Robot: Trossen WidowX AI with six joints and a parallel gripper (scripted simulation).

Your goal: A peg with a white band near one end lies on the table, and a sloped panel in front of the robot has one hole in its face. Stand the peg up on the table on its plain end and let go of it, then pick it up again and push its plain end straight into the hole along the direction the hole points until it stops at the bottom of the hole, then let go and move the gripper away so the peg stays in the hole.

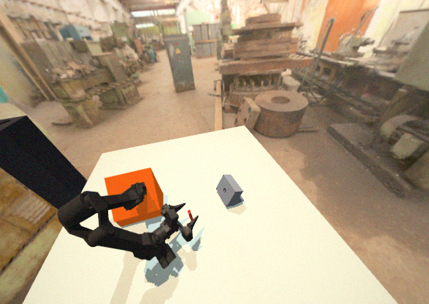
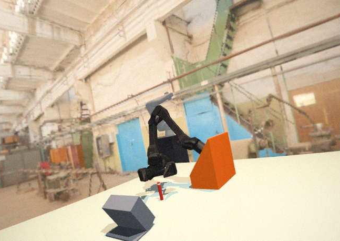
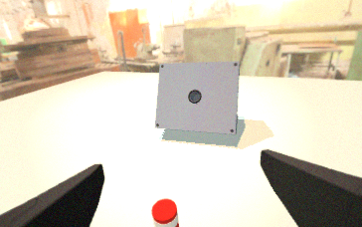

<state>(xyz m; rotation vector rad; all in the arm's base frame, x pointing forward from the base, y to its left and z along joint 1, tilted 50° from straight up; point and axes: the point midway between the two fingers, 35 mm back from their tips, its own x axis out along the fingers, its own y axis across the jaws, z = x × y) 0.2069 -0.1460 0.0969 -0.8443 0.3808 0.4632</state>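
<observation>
My gripper tip is now 4 cm above the red peg, 2 cm past it and 1 cm to the right of it. Round my gripper tip: sloped panel (21 cm ahead, 8 cm to the left, 4 cm below).
</observation>
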